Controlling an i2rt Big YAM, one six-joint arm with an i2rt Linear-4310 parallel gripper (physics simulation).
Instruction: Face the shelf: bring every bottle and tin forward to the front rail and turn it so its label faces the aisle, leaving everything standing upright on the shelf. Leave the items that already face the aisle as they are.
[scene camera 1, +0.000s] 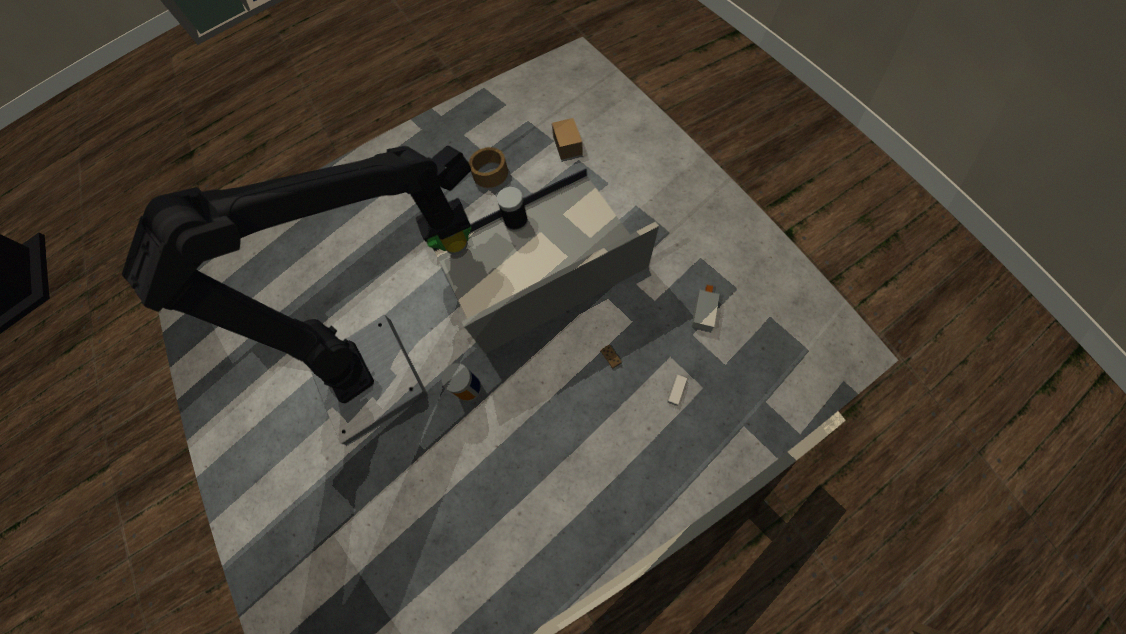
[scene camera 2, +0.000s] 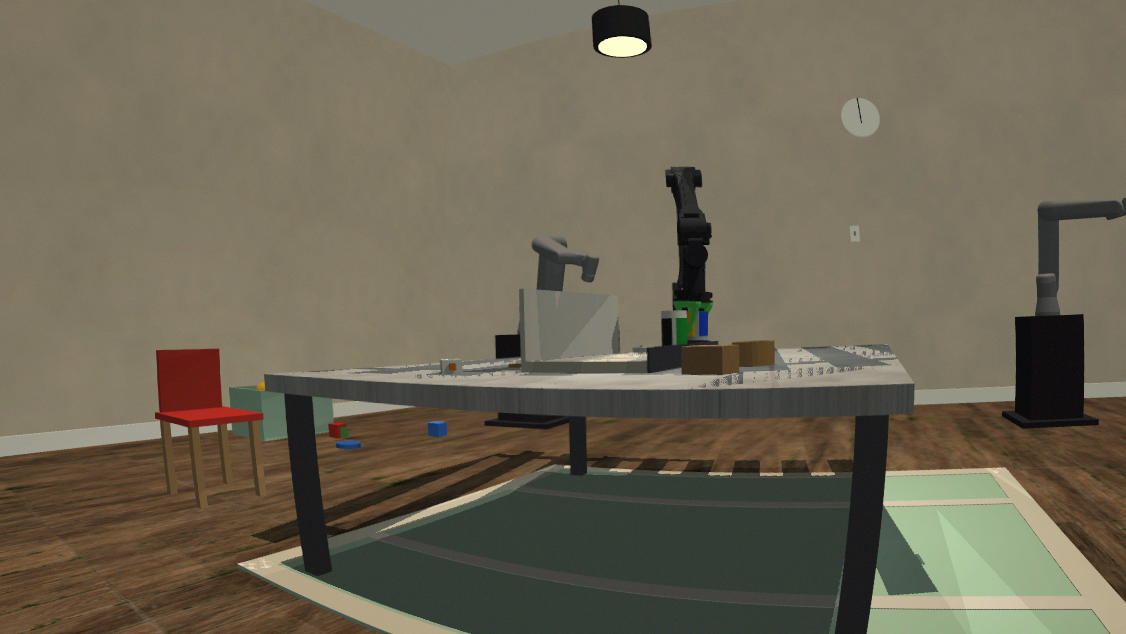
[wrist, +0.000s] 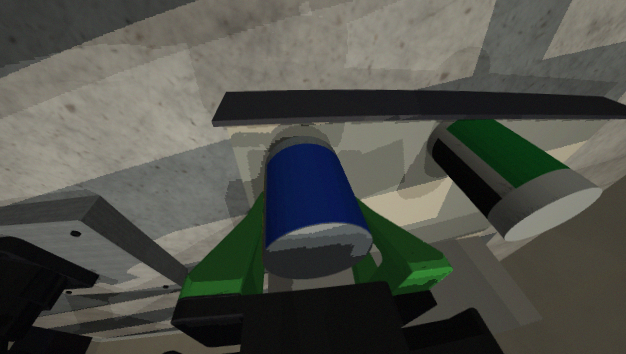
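Seen in the pictures: gripper, fingertip midpoint: (scene camera 1: 455, 243) (scene camera 2: 692, 332) (wrist: 305, 196); arm's base, link origin: (scene camera 1: 348, 372) (wrist: 36, 261).
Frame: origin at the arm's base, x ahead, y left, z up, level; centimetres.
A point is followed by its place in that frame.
Note:
My gripper (scene camera 1: 449, 238) {z 4.4, x 36.0, y 10.4 cm} (scene camera 2: 692, 310) {z 4.4, x 36.0, y 10.4 cm} (wrist: 305, 196) {z 4.4, x 36.0, y 10.4 cm} is shut on a blue and yellow tin (scene camera 1: 454, 241) {z 7.5, x 35.9, y 9.0 cm} (scene camera 2: 702, 323) {z 6.4, x 38.3, y 13.6 cm} (wrist: 307, 185) {z 7.2, x 36.2, y 14.4 cm}, upright over the left end of the shelf just behind the dark front rail (scene camera 1: 555, 187) {z 0.8, x 64.5, y 11.9 cm} (scene camera 2: 664, 359) {z -0.7, x 66.1, y 12.2 cm} (wrist: 400, 106) {z 0.6, x 44.1, y 14.5 cm}. Its blue side faces the wrist camera; whether its base touches the shelf is unclear. A black, white and green tin (scene camera 1: 513, 211) {z 7.4, x 50.7, y 7.6 cm} (scene camera 2: 668, 329) {z 5.3, x 54.4, y 9.7 cm} (wrist: 510, 155) {z 5.6, x 50.2, y 12.7 cm} with a white lid stands upright at the rail, to the right of the held tin in the wrist view. A white-topped blue and orange tin (scene camera 1: 463, 383) {z 7.0, x 21.5, y -19.9 cm} stands off the shelf, near the arm's base.
The shelf's tall back panel (scene camera 1: 567, 291) {z 6.7, x 49.2, y -15.7 cm} (scene camera 2: 575, 326) {z 6.6, x 50.0, y -14.6 cm} rises behind. Beyond the rail are a brown ring (scene camera 1: 488, 181) {z -0.3, x 52.3, y 25.0 cm} and a brown box (scene camera 1: 567, 139) {z 2.1, x 75.4, y 22.1 cm} (scene camera 2: 709, 359) {z -0.2, x 80.1, y 24.9 cm}. Behind the panel lie a grey box (scene camera 1: 706, 309) {z 0.0, x 72.9, y -34.6 cm}, a white block (scene camera 1: 677, 389) {z -1.7, x 56.8, y -44.4 cm} and a small brown piece (scene camera 1: 610, 355) {z -2.1, x 50.0, y -30.1 cm}.

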